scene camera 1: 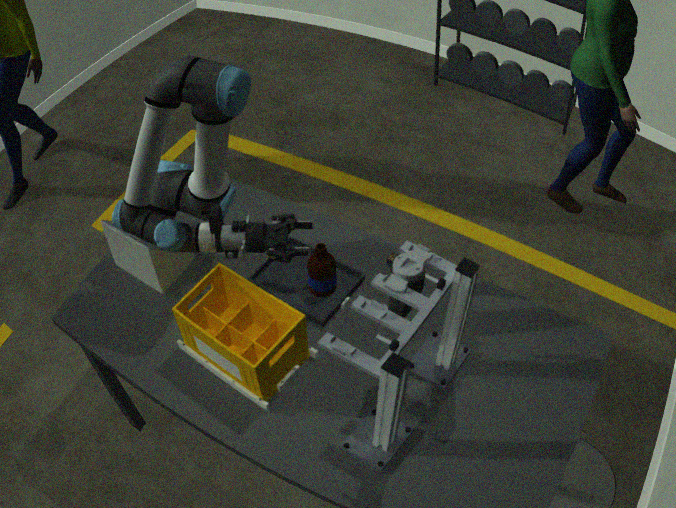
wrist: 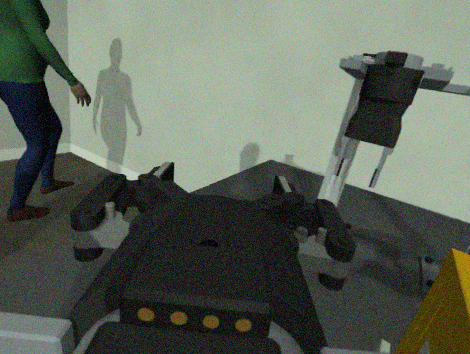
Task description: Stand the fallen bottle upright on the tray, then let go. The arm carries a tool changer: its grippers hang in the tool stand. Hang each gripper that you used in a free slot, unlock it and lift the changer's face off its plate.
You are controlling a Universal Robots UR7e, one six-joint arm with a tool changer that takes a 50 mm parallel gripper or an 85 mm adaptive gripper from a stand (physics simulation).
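Frame: origin at the arm's base, x ahead, y left, z up, level; millimetres.
Seen in the pictures: hand at its tool point: [scene camera 1: 240, 237].
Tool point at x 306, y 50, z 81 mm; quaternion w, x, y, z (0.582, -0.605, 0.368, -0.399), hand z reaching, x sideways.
Note:
A point is followed by its place in that frame.
The brown bottle [scene camera 1: 321, 269] @[x 499, y 111, z -10 mm] with a blue band stands upright on the dark tray [scene camera 1: 352, 281] @[x 550, y 187, z -114 mm]; it does not show in the wrist view. My gripper [scene camera 1: 310, 238] [wrist: 225, 182] is the adaptive one, on the arm, held level with its fingers spread wide and nothing between them. In scene camera 1 its fingertips are up and to the left of the bottle's neck, apart from it. The tool stand [scene camera 1: 456, 316] @[x 878, y 24, z 103 mm] [wrist: 336, 172] @[x 732, y 39, z 51 mm] is to the right of the tray. The other gripper [scene camera 1: 415, 277] [wrist: 387, 97] hangs in its far slot. Other slots of the stand hold no gripper.
A yellow crate [scene camera 1: 188, 330] @[x 296, y -217, z 6 mm] [wrist: 445, 305] @[x 492, y -64, z 33 mm] with compartments stands on the table in front of the tray. A pale panel [scene camera 1: 131, 256] @[x -23, y -75, z -16 mm] stands near the arm's base. A person in green [scene camera 1: 603, 54] [wrist: 35, 55] and a shelf rack [scene camera 1: 437, 43] are beyond the yellow floor line.

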